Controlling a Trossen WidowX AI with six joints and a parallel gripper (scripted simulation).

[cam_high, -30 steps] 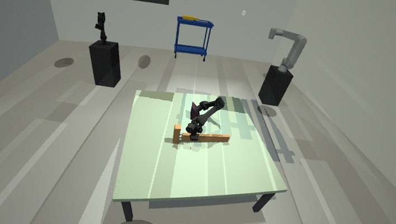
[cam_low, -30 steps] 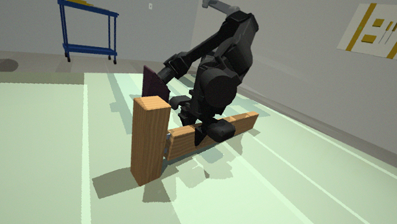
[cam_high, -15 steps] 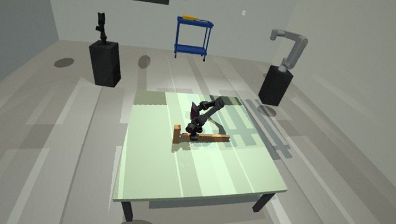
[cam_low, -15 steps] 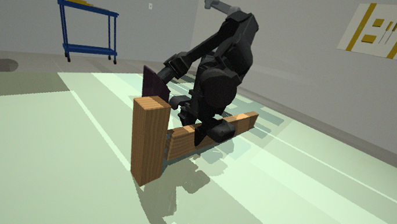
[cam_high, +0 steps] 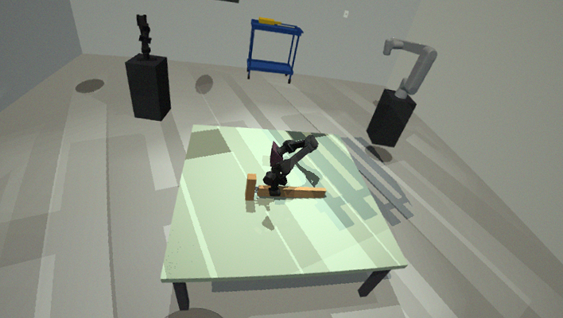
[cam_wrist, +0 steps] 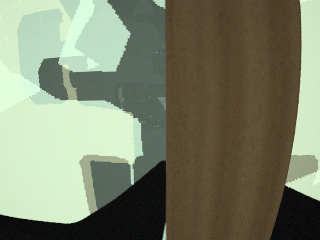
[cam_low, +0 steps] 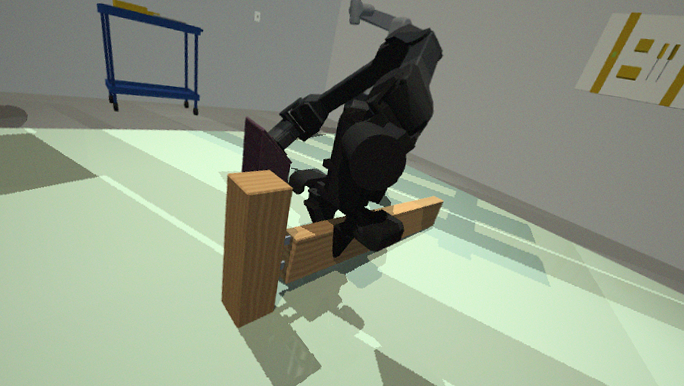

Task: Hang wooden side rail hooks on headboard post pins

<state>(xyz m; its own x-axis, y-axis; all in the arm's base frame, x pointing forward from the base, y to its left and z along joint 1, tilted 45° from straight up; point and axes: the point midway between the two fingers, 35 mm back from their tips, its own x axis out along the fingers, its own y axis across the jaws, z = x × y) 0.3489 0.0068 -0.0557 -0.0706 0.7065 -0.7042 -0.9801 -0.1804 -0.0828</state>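
My gripper tip is now 130 mm to the left of the wooden headboard post, 40 mm below it and 20 mm short of it.
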